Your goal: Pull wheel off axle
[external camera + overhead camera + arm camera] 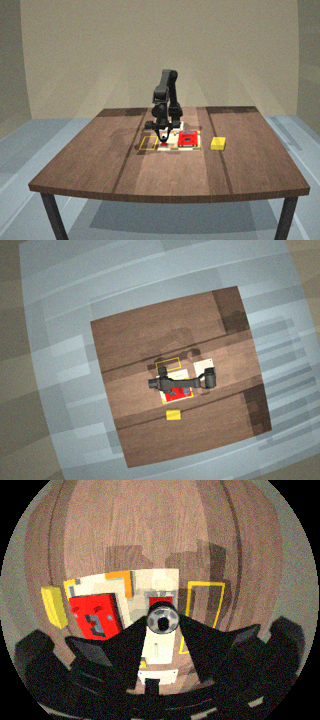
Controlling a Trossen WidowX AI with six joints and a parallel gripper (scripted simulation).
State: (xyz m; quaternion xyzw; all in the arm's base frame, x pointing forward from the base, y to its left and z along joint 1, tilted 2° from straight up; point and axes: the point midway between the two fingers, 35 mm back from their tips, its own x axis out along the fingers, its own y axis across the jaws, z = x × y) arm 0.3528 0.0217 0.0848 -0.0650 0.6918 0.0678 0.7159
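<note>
Now: the wheel right at my gripper tip. From my gripper tip the other things lie so: yellow block 5 cm behind, 30 cm to the left, 3 cm below; upright axle 1 cm below.
</note>
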